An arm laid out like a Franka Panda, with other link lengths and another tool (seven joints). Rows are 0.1 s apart.
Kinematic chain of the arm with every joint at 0, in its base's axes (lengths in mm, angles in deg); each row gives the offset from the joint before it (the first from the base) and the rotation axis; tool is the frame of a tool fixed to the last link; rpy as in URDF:
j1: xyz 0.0 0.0 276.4 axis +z
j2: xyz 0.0 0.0 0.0 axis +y
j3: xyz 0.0 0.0 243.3 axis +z
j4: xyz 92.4 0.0 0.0 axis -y
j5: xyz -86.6 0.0 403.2 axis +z
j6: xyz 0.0 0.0 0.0 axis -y
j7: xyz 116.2 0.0 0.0 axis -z
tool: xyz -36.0 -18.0 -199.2 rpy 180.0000 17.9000 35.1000
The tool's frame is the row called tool.
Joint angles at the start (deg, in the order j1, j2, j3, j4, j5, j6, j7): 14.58, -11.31, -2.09, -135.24, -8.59, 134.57, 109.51
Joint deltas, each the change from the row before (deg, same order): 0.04, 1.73, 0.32, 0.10, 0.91, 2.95, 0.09; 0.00, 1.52, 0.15, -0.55, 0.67, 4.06, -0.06; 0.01, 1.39, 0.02, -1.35, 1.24, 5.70, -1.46; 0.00, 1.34, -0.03, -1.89, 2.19, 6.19, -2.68; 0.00, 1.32, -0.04, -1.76, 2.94, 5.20, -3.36; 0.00, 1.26, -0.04, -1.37, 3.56, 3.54, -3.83; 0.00, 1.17, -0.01, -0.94, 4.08, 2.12, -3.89; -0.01, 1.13, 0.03, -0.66, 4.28, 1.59, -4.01; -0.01, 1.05, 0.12, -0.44, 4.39, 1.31, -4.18
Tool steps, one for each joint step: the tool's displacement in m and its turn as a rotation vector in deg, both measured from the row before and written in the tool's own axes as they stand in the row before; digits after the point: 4 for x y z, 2 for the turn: -0.0014, -0.0076, 0.0099, 1.51, -0.36, -0.25; 0.0003, -0.0057, 0.0106, 2.04, -0.04, -0.53; 0.0006, -0.0035, 0.0114, 2.76, -0.06, -1.59; 0.0011, 0.0014, 0.0125, 2.79, -0.27, -1.83; 0.0022, 0.0059, 0.0119, 2.10, -0.39, -1.40; 0.0032, 0.0095, 0.0109, 1.09, -0.61, -0.81; 0.0037, 0.0108, 0.0095, 0.48, -0.83, -0.09; 0.0042, 0.0106, 0.0082, 0.32, -0.77, 0.07; 0.0041, 0.0097, 0.0068, 0.30, -0.65, -0.04
